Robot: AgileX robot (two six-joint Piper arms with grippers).
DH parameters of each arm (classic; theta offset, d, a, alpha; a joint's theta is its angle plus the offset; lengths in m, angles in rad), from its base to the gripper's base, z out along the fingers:
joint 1: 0 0.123 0 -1.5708
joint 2: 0.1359 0 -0.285 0
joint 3: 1.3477 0 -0.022 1.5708
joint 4: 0 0.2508 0 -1.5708
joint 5: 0 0 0.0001 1.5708
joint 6: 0 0.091 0 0
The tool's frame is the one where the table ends.
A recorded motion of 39 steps. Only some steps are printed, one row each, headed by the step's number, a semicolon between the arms.
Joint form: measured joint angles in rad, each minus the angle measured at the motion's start. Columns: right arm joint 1, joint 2, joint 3, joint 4, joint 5, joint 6; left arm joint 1, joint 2, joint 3, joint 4, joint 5, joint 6.
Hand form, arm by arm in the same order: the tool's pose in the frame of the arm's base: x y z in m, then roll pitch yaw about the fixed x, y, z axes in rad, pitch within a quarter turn. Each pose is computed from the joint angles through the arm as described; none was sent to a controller.
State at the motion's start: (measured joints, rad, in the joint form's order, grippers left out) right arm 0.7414 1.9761 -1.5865 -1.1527 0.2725 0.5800; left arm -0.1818 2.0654 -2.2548 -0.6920 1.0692 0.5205
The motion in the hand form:
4: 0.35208 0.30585 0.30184 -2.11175 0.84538 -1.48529; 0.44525 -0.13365 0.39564 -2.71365 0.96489 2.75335
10: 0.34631 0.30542 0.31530 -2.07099 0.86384 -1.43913; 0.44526 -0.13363 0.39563 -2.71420 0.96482 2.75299
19: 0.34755 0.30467 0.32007 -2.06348 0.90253 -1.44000; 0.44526 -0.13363 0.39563 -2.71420 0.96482 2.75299
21: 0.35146 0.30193 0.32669 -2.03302 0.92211 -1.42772; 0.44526 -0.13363 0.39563 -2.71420 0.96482 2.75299
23: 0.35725 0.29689 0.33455 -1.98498 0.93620 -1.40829; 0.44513 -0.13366 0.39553 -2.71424 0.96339 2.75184
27: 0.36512 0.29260 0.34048 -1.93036 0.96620 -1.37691; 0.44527 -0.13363 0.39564 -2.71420 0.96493 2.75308
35: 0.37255 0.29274 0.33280 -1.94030 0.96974 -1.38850; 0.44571 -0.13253 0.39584 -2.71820 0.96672 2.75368
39: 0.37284 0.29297 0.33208 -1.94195 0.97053 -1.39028; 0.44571 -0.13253 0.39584 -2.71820 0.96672 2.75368
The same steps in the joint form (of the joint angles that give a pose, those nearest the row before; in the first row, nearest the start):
4: 0.0200 -0.0487 -0.0019 -0.0018 -0.0118 0.0000; 0.0000 0.0000 0.0000 0.0000 0.0000 0.0000
10: 0.0265 -0.0758 -0.0037 -0.0056 -0.0209 0.0000; 0.0000 0.0000 0.0000 0.0003 0.0000 0.0000
19: 0.0222 -0.0781 -0.0125 -0.0285 -0.0305 0.0527; 0.0000 0.0000 0.0000 0.0003 0.0000 0.0000
21: 0.0121 -0.0781 -0.0303 -0.0572 -0.0330 0.0877; 0.0000 0.0000 0.0000 0.0003 0.0000 0.0000
23: -0.0035 -0.0781 -0.0505 -0.1112 -0.0329 0.1396; 0.0000 0.0000 0.0000 0.0003 0.0018 0.0000
27: -0.0232 -0.0697 -0.0729 -0.2127 -0.0479 0.2518; 0.0000 0.0000 0.0000 0.0004 -0.0001 0.0000
35: -0.0351 -0.0452 -0.0812 -0.2585 -0.0595 0.3032; 0.0021 0.0000 -0.0007 0.0026 -0.0021 0.0000
39: -0.0351 -0.0435 -0.0811 -0.2634 -0.0595 0.3095; 0.0021 0.0000 -0.0007 0.0026 -0.0021 0.0000

